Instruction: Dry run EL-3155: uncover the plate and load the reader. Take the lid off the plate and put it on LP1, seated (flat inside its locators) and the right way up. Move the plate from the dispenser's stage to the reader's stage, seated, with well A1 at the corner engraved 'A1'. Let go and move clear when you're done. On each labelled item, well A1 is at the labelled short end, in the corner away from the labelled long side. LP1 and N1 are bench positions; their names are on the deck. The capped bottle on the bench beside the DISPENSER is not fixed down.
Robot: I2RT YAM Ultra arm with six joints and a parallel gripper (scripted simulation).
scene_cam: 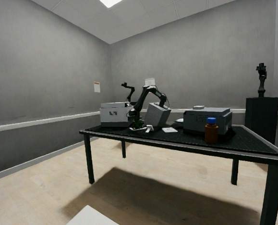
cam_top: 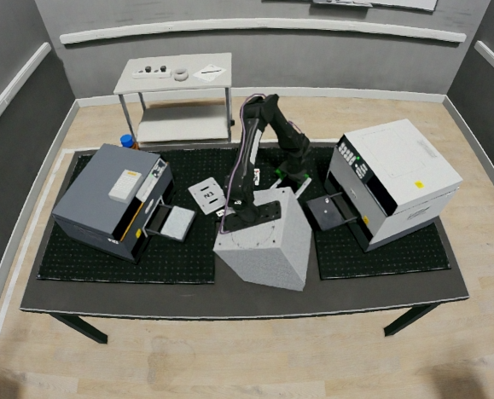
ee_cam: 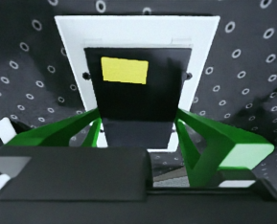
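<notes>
My hand is right at the dark lid. The rest, counted from my hand: well plate: 240 mm behind, 460 mm to the left, 60 mm above; then capped brown bottle: 140 mm ahead, 740 mm to the left, 90 mm above; then LP1 pad: 20 mm below.
</notes>
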